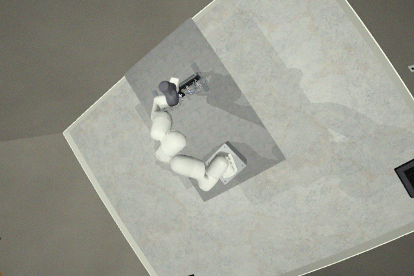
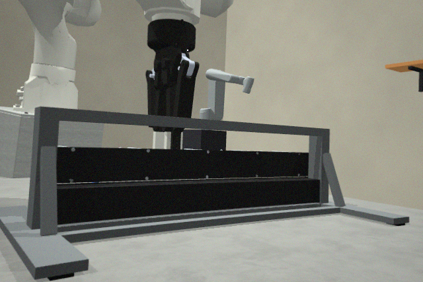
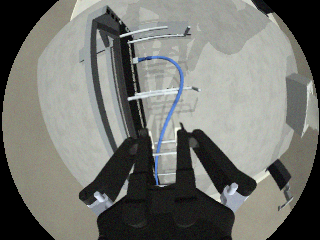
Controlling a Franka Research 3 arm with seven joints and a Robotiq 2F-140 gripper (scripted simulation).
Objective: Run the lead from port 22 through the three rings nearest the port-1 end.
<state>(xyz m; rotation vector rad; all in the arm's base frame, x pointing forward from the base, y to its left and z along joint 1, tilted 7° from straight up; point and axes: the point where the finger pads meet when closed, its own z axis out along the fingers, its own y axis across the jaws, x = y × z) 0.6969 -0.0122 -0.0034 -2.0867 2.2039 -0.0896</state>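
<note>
My hand is 6 cm short of the rack, 4 cm to the right of it and 2 cm above it.
</note>
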